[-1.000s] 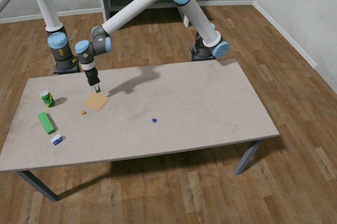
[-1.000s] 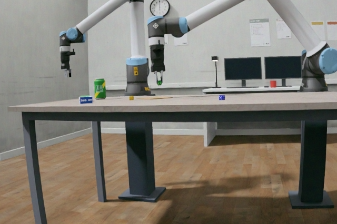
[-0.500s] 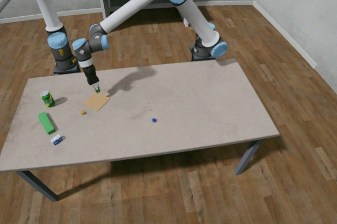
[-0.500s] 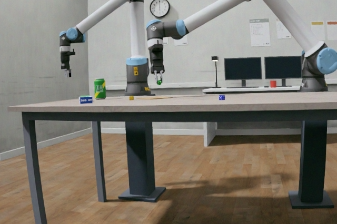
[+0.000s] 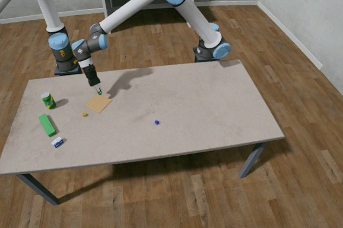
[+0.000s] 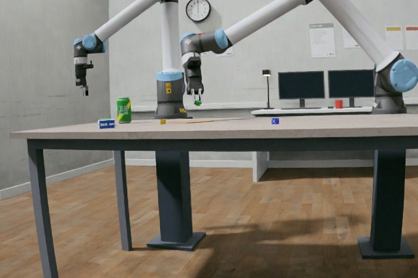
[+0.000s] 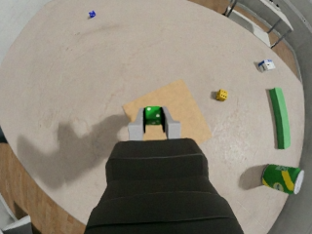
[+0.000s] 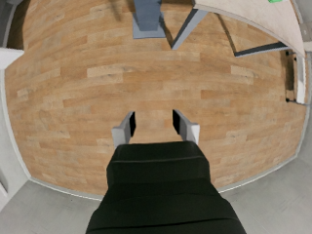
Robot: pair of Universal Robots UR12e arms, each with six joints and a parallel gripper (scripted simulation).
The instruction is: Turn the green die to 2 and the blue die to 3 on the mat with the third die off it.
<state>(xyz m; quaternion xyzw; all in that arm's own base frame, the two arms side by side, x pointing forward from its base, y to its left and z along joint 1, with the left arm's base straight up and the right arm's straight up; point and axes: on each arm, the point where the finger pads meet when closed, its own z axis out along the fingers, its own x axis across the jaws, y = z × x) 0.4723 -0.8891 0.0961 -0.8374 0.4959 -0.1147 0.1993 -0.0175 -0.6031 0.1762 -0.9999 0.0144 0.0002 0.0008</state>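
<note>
My left hand is 10 mm short of the green die and 10 mm above it. Also, from my left hand: yellow die: 120 mm ahead, 110 mm to the right, 90 mm below; then white box: 330 mm ahead, 260 mm to the right, 80 mm below; then tan mat: 20 mm ahead, 20 mm to the right, 90 mm below.
</note>
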